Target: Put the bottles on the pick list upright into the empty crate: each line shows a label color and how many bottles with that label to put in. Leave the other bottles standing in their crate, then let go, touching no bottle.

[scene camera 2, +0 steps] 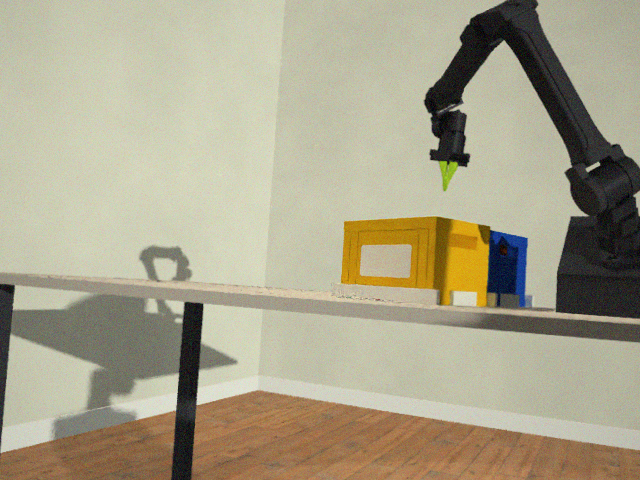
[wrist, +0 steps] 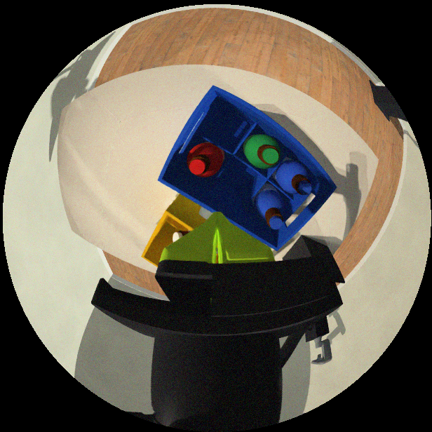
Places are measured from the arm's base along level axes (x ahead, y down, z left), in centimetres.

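Where they show: gripper, fingertip midpoint: (scene camera 2: 444, 191); arm's base, origin of the base link: (scene camera 2: 619, 245).
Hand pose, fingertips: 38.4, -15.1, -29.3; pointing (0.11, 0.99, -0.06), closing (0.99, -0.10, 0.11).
Each offset is from my fingertips to the top centre of the thing, as dx, dy, dz. "*": to the spot under its first point. Level surfaces: height alone.
My gripper (scene camera 2: 444, 189) (wrist: 216, 217) is shut with nothing between its green fingers. It hangs above the crates. The blue crate @(-4.8, +11.3, -1.1) (scene camera 2: 521, 268) (wrist: 260, 116) holds a red bottle (wrist: 211, 156) in its left part, a green bottle (wrist: 257, 150) and two blue bottles, one (wrist: 290, 173) beside the other (wrist: 271, 201), at the right in the wrist view. All four stand in compartments. The yellow crate @(* -8.6, +20.1, +29.1) (scene camera 2: 462, 263) (wrist: 185, 207) is partly behind the fingers in the wrist view. A white cap (wrist: 177, 237) with a brown neck shows inside it; its other contents are hidden. No readable pick list shows.
Both crates stand close together on the pale table @(dy +28.8) (scene camera 2: 222, 290) (wrist: 115, 135). The arm's dark base (scene camera 2: 584, 289) stands beside the blue crate in the scene view. The yellow crate has a blank pale panel @(+7.8, +16.9, +30.1) (scene camera 2: 385, 260) on its side.
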